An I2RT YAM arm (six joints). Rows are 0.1 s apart.
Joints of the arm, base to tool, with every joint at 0 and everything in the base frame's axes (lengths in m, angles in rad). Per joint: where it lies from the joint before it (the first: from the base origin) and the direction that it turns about. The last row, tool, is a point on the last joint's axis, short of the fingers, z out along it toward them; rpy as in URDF.
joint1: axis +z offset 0 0 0.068
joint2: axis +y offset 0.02 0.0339 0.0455
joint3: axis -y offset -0.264 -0.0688 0
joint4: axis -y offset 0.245 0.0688 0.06
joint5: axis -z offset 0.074 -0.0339 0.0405
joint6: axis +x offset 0.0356 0 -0.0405
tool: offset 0 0 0 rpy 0 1.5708 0
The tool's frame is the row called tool.
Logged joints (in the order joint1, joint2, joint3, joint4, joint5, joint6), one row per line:
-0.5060 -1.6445 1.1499 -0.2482 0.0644 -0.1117
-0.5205 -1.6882 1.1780 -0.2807 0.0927 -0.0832
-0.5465 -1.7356 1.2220 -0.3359 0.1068 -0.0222
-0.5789 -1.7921 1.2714 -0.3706 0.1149 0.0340
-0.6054 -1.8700 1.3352 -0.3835 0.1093 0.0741
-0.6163 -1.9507 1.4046 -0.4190 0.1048 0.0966
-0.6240 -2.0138 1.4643 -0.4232 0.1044 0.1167
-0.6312 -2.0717 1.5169 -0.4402 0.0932 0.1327
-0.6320 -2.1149 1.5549 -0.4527 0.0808 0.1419
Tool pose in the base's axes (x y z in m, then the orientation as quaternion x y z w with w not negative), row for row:
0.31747 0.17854 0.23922 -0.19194 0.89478 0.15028 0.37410
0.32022 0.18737 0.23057 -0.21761 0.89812 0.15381 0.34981
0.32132 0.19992 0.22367 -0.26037 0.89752 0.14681 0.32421
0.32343 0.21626 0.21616 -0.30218 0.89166 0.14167 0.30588
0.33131 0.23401 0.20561 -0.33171 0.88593 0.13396 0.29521
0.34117 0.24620 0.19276 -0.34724 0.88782 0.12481 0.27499
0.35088 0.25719 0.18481 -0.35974 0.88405 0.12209 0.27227
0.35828 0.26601 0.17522 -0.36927 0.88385 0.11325 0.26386
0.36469 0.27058 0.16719 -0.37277 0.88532 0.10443 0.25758
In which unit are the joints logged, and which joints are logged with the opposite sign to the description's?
The joints are logged in radians. Opposite sign: joint1, joint2, joint5, joint6.
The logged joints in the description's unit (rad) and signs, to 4 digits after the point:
0.5060 1.6445 1.1499 -0.2482 -0.0644 0.1117
0.5205 1.6882 1.1780 -0.2807 -0.0927 0.0832
0.5465 1.7356 1.2220 -0.3359 -0.1068 0.0222
0.5789 1.7921 1.2714 -0.3706 -0.1149 -0.0340
0.6054 1.8700 1.3352 -0.3835 -0.1093 -0.0741
0.6163 1.9507 1.4046 -0.4190 -0.1048 -0.0966
0.6240 2.0138 1.4643 -0.4232 -0.1044 -0.1167
0.6312 2.0717 1.5169 -0.4402 -0.0932 -0.1327
0.6320 2.1149 1.5549 -0.4527 -0.0808 -0.1419

